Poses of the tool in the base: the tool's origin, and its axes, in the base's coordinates. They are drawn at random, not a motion.
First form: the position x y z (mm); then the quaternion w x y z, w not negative.
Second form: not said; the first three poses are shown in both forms.
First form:
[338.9 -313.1 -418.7 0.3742 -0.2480 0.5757 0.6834]
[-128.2 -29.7 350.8 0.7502 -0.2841 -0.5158 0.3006]
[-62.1 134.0 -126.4 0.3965 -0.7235 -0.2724 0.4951]
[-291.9 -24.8 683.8 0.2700 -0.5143 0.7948 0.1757]
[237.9 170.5 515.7 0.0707 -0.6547 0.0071 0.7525]
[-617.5 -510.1 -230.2 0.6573 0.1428 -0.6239 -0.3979]
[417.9 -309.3 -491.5 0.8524 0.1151 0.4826 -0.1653]
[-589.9 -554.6 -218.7 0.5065 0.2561 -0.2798 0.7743]
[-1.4 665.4 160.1 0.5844 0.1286 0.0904 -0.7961]
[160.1 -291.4 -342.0 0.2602 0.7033 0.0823 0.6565]
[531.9 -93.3 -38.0 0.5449 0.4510 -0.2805 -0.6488]
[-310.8 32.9 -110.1 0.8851 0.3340 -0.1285 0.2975]
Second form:
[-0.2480 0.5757 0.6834 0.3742 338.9 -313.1 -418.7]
[-0.2841 -0.5158 0.3006 0.7502 -128.2 -29.7 350.8]
[-0.7235 -0.2724 0.4951 0.3965 -62.1 134.0 -126.4]
[-0.5143 0.7948 0.1757 0.2700 -291.9 -24.8 683.8]
[-0.6547 0.0071 0.7525 0.0707 237.9 170.5 515.7]
[0.1428 -0.6239 -0.3979 0.6573 -617.5 -510.1 -230.2]
[0.1151 0.4826 -0.1653 0.8524 417.9 -309.3 -491.5]
[0.2561 -0.2798 0.7743 0.5065 -589.9 -554.6 -218.7]
[0.1286 0.0904 -0.7961 0.5844 -1.4 665.4 160.1]
[0.7033 0.0823 0.6565 0.2602 160.1 -291.4 -342.0]
[0.4510 -0.2805 -0.6488 0.5449 531.9 -93.3 -38.0]
[0.3340 -0.1285 0.2975 0.8851 -310.8 32.9 -110.1]

